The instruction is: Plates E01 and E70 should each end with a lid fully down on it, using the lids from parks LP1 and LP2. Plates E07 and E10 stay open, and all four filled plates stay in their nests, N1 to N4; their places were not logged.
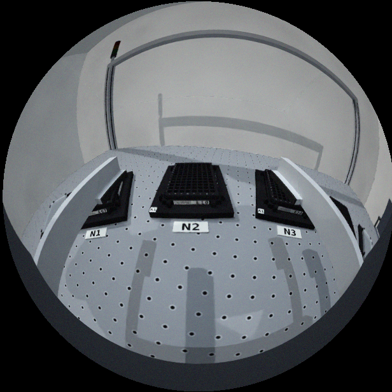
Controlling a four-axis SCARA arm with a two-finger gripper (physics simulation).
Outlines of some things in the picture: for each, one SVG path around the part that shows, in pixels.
A plate E70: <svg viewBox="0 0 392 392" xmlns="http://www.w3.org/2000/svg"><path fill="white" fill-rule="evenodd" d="M265 169L263 171L263 180L268 199L267 207L272 208L274 205L277 205L277 210L303 215L305 211L300 204L292 205L274 179L270 177L271 170Z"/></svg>
